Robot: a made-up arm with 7 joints.
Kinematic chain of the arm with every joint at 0, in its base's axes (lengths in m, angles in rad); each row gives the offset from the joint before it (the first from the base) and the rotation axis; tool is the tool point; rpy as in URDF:
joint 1: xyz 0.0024 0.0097 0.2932 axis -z
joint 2: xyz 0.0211 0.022 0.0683 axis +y
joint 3: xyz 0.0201 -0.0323 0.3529 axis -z
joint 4: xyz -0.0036 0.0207 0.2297 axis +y
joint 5: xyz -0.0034 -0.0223 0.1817 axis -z
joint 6: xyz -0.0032 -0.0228 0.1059 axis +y
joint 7: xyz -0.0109 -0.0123 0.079 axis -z
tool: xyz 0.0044 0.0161 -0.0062 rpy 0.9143 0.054 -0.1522
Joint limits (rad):
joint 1: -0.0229..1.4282
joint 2: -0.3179..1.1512
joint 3: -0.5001..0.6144
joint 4: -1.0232..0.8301
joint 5: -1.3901..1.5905
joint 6: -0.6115..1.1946
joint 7: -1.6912..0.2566
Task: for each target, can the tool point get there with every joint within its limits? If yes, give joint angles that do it. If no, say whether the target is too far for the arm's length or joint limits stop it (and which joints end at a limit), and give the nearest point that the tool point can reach.
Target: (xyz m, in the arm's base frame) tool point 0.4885 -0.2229 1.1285
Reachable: yes | joints 0.3460 0.5096 0.1833 0.0879 0.2839 0.9389 -0.5193
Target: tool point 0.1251 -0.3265 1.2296
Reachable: yes | joints 1.2121 0.2579 -0.0498 0.1484 -0.6253 0.7656 -0.6453
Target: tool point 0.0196 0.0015 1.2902
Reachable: yes | joints 0.2634 -0.0907 -0.0625 0.3846 0.5207 -0.4464 -1.3951
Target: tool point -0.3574 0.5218 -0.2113
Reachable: no: joint limits stop it (at a limit: joint 2, joint 4, joint 6, joint 7) | nearest point -0.2770 0.4074 0.9193 | short by 1.139 m
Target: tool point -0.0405 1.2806 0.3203
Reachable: no: too far | nearest point -0.0389 0.4995 0.9278 | short by 0.990 m
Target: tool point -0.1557 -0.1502 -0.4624
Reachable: no: joint limits stop it (at a limit: joint 1, joint 2, joint 4, joint 6, joint 7) | nearest point 0.0518 -0.8141 0.4049 | short by 1.112 m
